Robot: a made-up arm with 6 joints. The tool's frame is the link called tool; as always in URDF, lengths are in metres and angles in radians. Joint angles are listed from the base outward.
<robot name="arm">
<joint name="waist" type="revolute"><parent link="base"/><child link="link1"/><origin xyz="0.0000 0.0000 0.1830"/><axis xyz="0 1 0"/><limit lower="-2.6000" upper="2.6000"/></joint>
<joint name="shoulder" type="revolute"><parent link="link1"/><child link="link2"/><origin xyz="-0.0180 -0.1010 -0.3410"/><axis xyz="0 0 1"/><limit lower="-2.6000" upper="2.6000"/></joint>
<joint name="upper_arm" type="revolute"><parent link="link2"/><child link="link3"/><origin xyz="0.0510 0.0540 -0.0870"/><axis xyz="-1 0 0"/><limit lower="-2.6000" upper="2.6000"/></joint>
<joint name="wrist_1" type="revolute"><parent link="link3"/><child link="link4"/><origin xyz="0.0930 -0.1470 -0.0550"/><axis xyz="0 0 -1"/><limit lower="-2.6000" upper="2.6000"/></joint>
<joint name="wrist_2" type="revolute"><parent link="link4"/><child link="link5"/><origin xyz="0.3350 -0.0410 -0.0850"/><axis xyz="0 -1 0"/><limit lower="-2.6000" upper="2.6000"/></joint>
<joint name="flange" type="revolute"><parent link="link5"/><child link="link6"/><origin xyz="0.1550 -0.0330 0.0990"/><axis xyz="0 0 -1"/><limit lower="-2.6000" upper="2.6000"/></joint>
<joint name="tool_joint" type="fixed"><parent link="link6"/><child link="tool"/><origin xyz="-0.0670 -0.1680 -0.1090"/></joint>
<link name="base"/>
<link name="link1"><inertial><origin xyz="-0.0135 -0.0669 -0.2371"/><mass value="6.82"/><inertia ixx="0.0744" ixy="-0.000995" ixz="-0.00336" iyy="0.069" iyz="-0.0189" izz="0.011"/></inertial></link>
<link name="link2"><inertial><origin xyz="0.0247 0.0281 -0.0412"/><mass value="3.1"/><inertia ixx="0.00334" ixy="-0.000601" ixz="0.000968" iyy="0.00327" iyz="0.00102" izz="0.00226"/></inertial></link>
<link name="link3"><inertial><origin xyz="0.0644 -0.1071 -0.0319"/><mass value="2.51"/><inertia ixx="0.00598" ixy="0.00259" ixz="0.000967" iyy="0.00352" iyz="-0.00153" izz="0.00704"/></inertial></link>
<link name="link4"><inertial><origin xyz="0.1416 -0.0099 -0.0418"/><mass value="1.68"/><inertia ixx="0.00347" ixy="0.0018" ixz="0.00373" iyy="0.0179" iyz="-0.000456" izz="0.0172"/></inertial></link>
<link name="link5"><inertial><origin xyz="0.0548 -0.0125 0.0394"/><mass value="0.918"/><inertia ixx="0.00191" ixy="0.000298" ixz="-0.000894" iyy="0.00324" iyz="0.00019" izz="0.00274"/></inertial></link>
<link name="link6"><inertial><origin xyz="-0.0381 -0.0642 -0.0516"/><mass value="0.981"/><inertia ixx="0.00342" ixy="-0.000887" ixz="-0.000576" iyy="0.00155" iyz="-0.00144" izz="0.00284"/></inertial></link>
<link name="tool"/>
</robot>
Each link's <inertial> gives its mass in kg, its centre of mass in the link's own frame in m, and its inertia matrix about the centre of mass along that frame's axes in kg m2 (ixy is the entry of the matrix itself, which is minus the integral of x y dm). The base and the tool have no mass. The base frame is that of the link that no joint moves.
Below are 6 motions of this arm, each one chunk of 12 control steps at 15 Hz.
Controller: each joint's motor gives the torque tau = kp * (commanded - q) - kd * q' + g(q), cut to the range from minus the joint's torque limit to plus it. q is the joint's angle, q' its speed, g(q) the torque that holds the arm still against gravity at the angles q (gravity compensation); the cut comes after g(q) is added. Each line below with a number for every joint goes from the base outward.
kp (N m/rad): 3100 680 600 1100 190 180
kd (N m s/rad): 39 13 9.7 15 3.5 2.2
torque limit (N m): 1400 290 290 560 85 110
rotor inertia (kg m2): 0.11 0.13 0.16 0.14 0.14 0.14
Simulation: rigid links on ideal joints. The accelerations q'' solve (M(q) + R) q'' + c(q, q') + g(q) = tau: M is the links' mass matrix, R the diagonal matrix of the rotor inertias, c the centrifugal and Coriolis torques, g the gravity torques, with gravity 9.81 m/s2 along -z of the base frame. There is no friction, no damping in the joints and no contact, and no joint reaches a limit. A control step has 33 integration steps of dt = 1/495 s. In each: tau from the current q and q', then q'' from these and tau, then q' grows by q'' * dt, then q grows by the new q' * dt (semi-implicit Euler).
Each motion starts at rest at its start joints. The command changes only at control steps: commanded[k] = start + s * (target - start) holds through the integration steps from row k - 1 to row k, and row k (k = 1, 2, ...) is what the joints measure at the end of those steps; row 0 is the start. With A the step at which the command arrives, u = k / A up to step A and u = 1 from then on. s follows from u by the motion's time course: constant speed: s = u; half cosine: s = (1 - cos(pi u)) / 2; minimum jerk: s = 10 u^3 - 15 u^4 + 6 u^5; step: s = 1 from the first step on.
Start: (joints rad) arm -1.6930 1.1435 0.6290 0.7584 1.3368 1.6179
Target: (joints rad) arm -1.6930 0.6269 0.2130 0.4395 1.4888 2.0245
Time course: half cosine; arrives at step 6
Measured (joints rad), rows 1 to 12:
1: -1.6938 1.1114 0.5985 0.7350 1.3465 1.6565
2: -1.6944 1.0109 0.5053 0.6755 1.3764 1.7497
3: -1.6936 0.8666 0.3849 0.5992 1.4194 1.8544
4: -1.6925 0.7337 0.2851 0.5216 1.4603 1.9510
5: -1.6918 0.6462 0.2205 0.4626 1.4867 2.0183
6: -1.6915 0.6192 0.2059 0.4407 1.4936 2.0285
7: -1.6934 0.6269 0.2147 0.4394 1.4885 2.0214
8: -1.6938 0.6294 0.2143 0.4388 1.4868 2.0264
9: -1.6923 0.6263 0.2120 0.4397 1.4896 2.0246
10: -1.6930 0.6262 0.2128 0.4397 1.4894 2.0233
11: -1.6933 0.6272 0.2136 0.4394 1.4882 2.0254
12: -1.6929 0.6271 0.2129 0.4394 1.4888 2.0244

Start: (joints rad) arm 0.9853 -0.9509 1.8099 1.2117 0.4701 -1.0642
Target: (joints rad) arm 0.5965 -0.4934 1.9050 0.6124 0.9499 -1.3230
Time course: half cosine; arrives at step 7
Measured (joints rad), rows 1 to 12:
1: 0.9587 -0.9296 1.8120 1.1739 0.4955 -1.0802
2: 0.8947 -0.8679 1.8257 1.0786 0.5659 -1.1256
3: 0.8123 -0.7751 1.8545 0.9536 0.6689 -1.1845
4: 0.7252 -0.6694 1.8856 0.8220 0.7817 -1.2431
5: 0.6510 -0.5736 1.9072 0.7081 0.8780 -1.2927
6: 0.6041 -0.5083 1.9164 0.6326 0.9406 -1.3220
7: 0.5940 -0.4858 1.9137 0.6107 0.9574 -1.3262
8: 0.5974 -0.4923 1.9049 0.6128 0.9504 -1.3216
9: 0.5961 -0.4974 1.9006 0.6117 0.9471 -1.3228
10: 0.5965 -0.4942 1.9043 0.6124 0.9491 -1.3233
11: 0.5966 -0.4914 1.9074 0.6127 0.9515 -1.3229
12: 0.5965 -0.4927 1.9056 0.6125 0.9504 -1.3232

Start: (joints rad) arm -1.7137 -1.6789 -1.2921 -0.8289 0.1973 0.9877
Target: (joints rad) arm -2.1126 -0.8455 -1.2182 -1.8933 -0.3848 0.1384
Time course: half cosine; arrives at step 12
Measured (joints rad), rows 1 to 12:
1: -1.7202 -1.6672 -1.2911 -0.8508 0.1881 0.9673
2: -1.7435 -1.6203 -1.2886 -0.9116 0.1556 0.9141
3: -1.7816 -1.5388 -1.2838 -1.0041 0.1010 0.8400
4: -1.8262 -1.4435 -1.2761 -1.1203 0.0352 0.7469
5: -1.8758 -1.3399 -1.2665 -1.2516 -0.0369 0.6390
6: -1.9292 -1.2282 -1.2560 -1.3914 -0.1148 0.5271
7: -1.9810 -1.1192 -1.2457 -1.5295 -0.1912 0.4177
8: -2.0274 -1.0221 -1.2364 -1.6555 -0.2590 0.3179
9: -2.0662 -0.9409 -1.2285 -1.7618 -0.3158 0.2351
10: -2.0946 -0.8812 -1.2227 -1.8407 -0.3580 0.1748
11: -2.1107 -0.8473 -1.2191 -1.8867 -0.3823 0.1408
12: -2.1137 -0.8413 -1.2182 -1.8967 -0.3877 0.1354

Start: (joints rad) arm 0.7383 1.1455 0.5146 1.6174 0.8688 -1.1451
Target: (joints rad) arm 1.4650 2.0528 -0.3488 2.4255 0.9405 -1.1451
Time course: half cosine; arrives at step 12
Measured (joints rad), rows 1 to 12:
1: 0.7545 1.1614 0.5037 1.6332 0.8707 -1.1465
2: 0.7991 1.2092 0.4555 1.6765 0.8766 -1.1466
3: 0.8644 1.2847 0.3698 1.7426 0.8800 -1.1448
4: 0.9452 1.3815 0.2709 1.8278 0.8843 -1.1446
5: 1.0366 1.4933 0.1632 1.9263 0.8946 -1.1449
6: 1.1330 1.6122 0.0467 2.0312 0.9040 -1.1444
7: 1.2282 1.7298 -0.0674 2.1360 0.9132 -1.1438
8: 1.3145 1.8377 -0.1686 2.2335 0.9244 -1.1434
9: 1.3856 1.9292 -0.2519 2.3164 0.9337 -1.1434
10: 1.4373 1.9988 -0.3137 2.3789 0.9397 -1.1435
11: 1.4662 2.0418 -0.3495 2.4168 0.9429 -1.1435
12: 1.4701 2.0549 -0.3565 2.4271 0.9428 -1.1436

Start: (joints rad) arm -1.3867 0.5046 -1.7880 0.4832 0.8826 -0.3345
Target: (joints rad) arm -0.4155 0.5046 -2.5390 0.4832 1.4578 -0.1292
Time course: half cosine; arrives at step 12
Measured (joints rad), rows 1 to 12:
1: -1.3700 0.4972 -1.7972 0.4816 0.8923 -0.3317
2: -1.3158 0.4920 -1.8318 0.4819 0.9244 -0.3211
3: -1.2264 0.5041 -1.8984 0.4863 0.9753 -0.3016
4: -1.1154 0.5199 -1.9862 0.4891 1.0385 -0.2769
5: -0.9940 0.5253 -2.0801 0.4886 1.1111 -0.2508
6: -0.8678 0.5239 -2.1767 0.4868 1.1869 -0.2245
7: -0.7421 0.5255 -2.2752 0.4859 1.2613 -0.1977
8: -0.6259 0.5299 -2.3679 0.4860 1.3312 -0.1727
9: -0.5294 0.5306 -2.4461 0.4857 1.3902 -0.1521
10: -0.4594 0.5256 -2.5031 0.4848 1.4330 -0.1372
11: -0.4190 0.5193 -2.5360 0.4844 1.4574 -0.1289
12: -0.4105 0.5155 -2.5436 0.4851 1.4629 -0.1278

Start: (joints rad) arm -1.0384 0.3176 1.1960 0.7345 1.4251 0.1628
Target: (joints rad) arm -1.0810 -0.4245 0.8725 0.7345 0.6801 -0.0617
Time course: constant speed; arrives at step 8
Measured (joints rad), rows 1 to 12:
1: -1.0470 0.2243 1.1621 0.7367 1.3113 0.1222
2: -1.0515 0.1101 1.0923 0.7385 1.2083 0.0950
3: -1.0547 0.0183 1.0528 0.7385 1.1288 0.0759
4: -1.0623 -0.0662 1.0265 0.7382 1.0307 0.0386
5: -1.0671 -0.1585 0.9848 0.7378 0.9361 0.0120
6: -1.0715 -0.2558 0.9377 0.7386 0.8441 -0.0130
7: -1.0768 -0.3488 0.8985 0.7391 0.7503 -0.0433
8: -1.0824 -0.4389 0.8613 0.7387 0.6578 -0.0714
9: -1.0768 -0.4479 0.8490 0.7394 0.6693 -0.0591
10: -1.0824 -0.4187 0.8772 0.7322 0.6879 -0.0577
11: -1.0826 -0.4132 0.8869 0.7326 0.6804 -0.0676
12: -1.0805 -0.4266 0.8693 0.7351 0.6798 -0.0602

